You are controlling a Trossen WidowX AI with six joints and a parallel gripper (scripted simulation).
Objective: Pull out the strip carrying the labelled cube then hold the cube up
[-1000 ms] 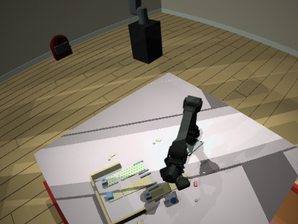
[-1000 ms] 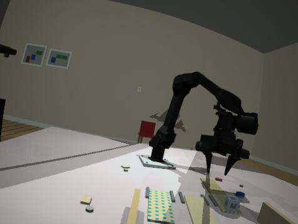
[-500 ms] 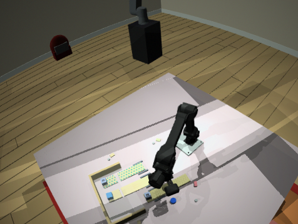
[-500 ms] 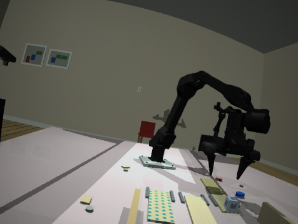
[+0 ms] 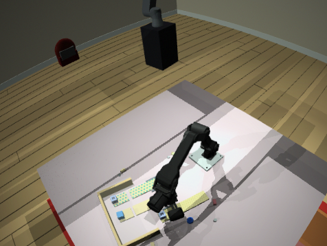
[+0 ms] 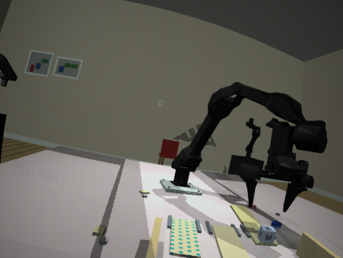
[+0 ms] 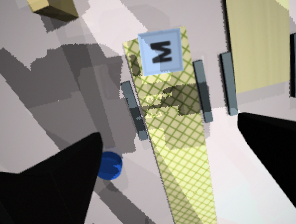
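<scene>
My gripper tip is now 90 mm to the right of the blue disc, 60 mm above it and 30 mm past it.
</scene>
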